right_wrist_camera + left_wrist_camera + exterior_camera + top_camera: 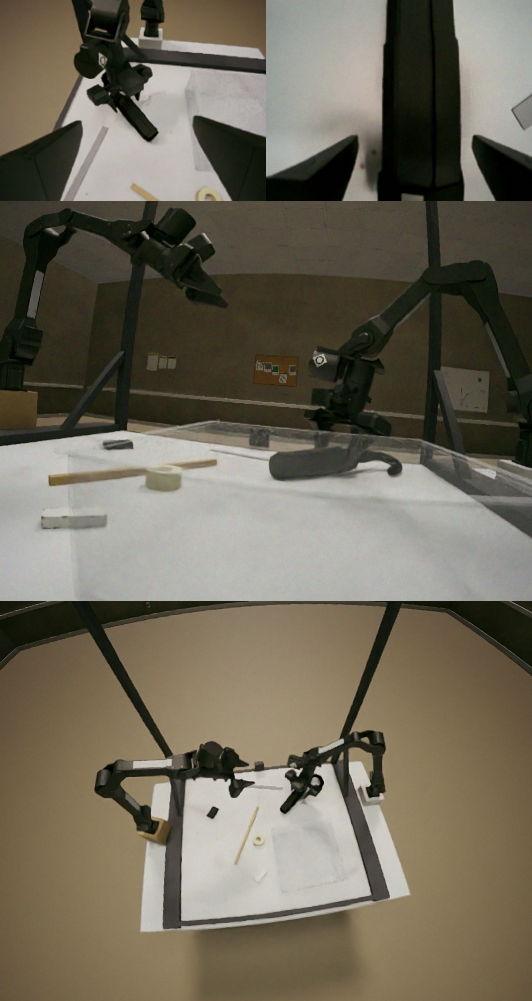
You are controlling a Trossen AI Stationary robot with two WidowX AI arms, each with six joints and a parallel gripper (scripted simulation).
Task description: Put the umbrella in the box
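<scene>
My left gripper is now 10 mm short of the folded black umbrella, 20 mm to the right of it and 30 mm above it. Round my left hand: grey strip 80 mm behind, 170 mm to the right, 50 mm below; then clear storage box 330 mm ahead, 50 mm to the right, 10 mm below; then wooden stick 160 mm ahead, 300 mm to the right, 50 mm below.
</scene>
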